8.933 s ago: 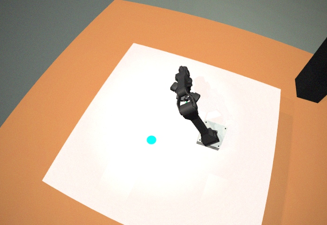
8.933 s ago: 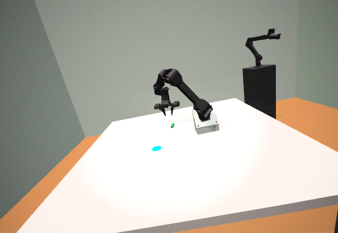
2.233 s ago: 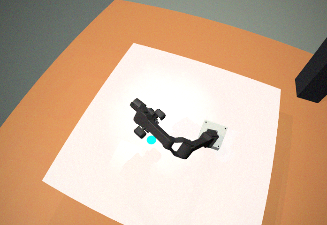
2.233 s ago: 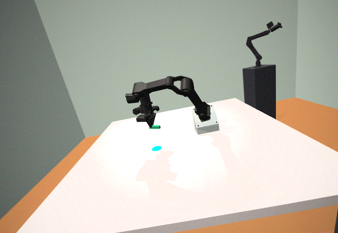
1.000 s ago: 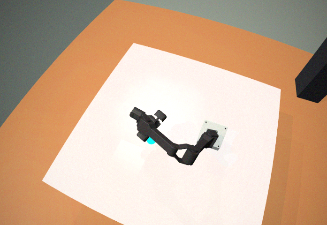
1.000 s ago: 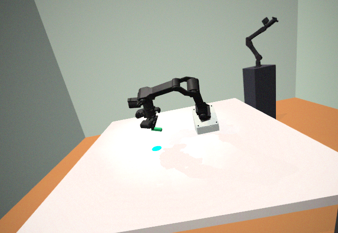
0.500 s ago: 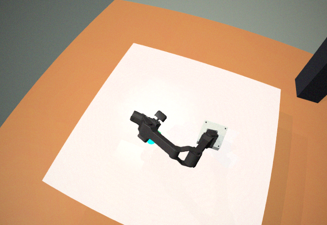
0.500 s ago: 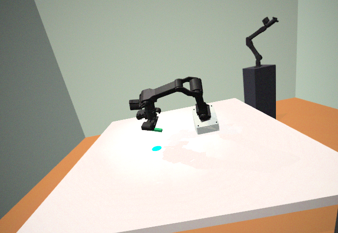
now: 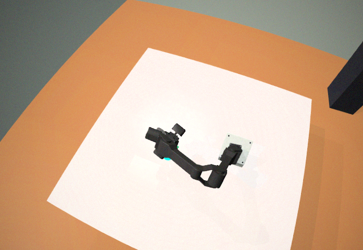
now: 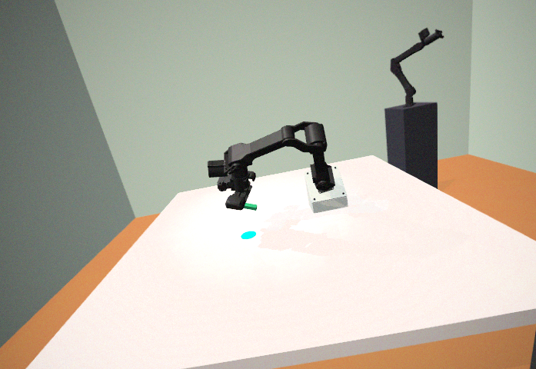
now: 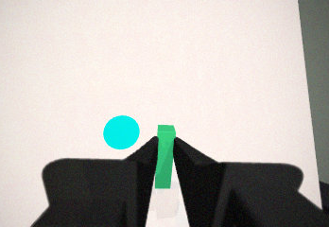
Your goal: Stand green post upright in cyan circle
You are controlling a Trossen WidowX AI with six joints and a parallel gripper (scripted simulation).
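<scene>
My gripper tip is now 10 mm short of the cyan circle, 30 mm to the right of it and 110 mm above it. Also, from my gripper tip: green post: 20 mm behind, 10 mm to the left, 10 mm below.
</scene>
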